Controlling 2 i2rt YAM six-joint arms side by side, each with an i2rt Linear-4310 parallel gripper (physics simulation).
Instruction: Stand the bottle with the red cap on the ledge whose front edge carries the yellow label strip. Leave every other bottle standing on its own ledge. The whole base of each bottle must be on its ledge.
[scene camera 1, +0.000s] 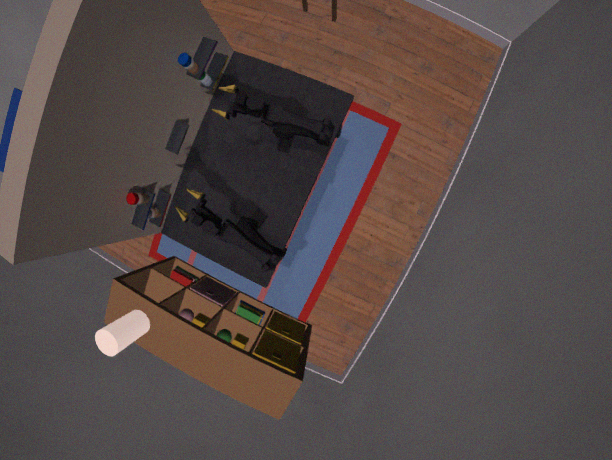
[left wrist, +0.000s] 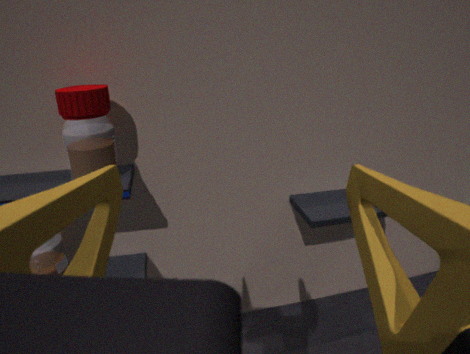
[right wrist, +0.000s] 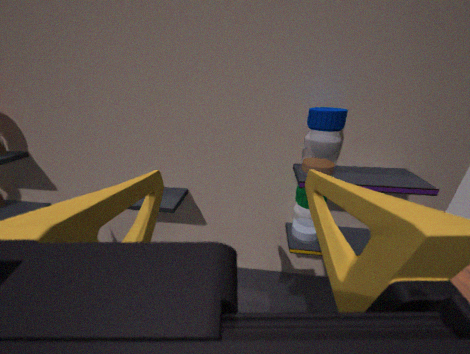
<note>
In view: my left gripper (left wrist: 234, 177), my right gripper (right wrist: 234, 178), a green-capped bottle (right wrist: 302, 229), a grey-capped bottle (left wrist: 50, 258), a blue-capped bottle (right wrist: 322, 142), a red-capped bottle (left wrist: 88, 134), a purple-strip ledge (right wrist: 371, 176), a red-strip ledge (left wrist: 133, 265), a wall (scene camera 1: 103, 92) and a yellow-strip ledge (right wrist: 357, 238).
The wall shows as well in the left wrist view (left wrist: 224, 117) and in the right wrist view (right wrist: 219, 104). The left wrist view misses the green-capped bottle: it is out of frame. The left wrist view does not show the blue-capped bottle: it is out of frame.
</note>
